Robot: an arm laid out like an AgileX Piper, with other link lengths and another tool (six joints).
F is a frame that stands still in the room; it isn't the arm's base.
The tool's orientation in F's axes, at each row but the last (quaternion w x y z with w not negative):
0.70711 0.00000 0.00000 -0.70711
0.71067 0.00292 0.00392 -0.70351
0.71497 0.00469 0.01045 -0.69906
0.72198 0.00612 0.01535 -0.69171
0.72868 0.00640 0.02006 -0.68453
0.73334 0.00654 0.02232 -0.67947
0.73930 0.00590 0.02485 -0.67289
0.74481 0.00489 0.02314 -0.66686
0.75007 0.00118 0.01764 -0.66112
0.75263 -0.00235 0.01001 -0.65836
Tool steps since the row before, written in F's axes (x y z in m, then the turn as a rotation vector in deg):
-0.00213 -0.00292 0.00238 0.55 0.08 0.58
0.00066 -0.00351 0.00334 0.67 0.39 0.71
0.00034 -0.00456 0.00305 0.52 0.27 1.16
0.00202 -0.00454 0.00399 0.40 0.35 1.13
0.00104 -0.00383 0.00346 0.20 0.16 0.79
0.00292 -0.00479 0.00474 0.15 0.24 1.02
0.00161 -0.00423 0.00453 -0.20 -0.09 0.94
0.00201 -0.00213 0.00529 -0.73 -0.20 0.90
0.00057 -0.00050 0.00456 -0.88 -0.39 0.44
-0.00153 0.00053 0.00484 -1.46 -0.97 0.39
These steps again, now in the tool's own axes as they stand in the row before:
0.00292 -0.00213 0.00238 -0.08 0.55 0.58
0.00348 0.00062 0.00337 -0.39 0.67 0.71
0.00450 0.00021 0.00315 -0.28 0.52 1.16
0.00450 0.00177 0.00415 -0.37 0.40 1.12
0.00375 0.00073 0.00362 -0.18 0.20 0.79
0.00480 0.00245 0.00500 -0.27 0.15 1.01
0.00415 0.00109 0.00475 0.03 -0.23 0.94
0.00212 0.00164 0.00542 0.08 -0.77 0.89
0.00044 0.00040 0.00458 0.26 -0.93 0.43
-0.00079 -0.00153 0.00481 0.76 -1.58 0.37

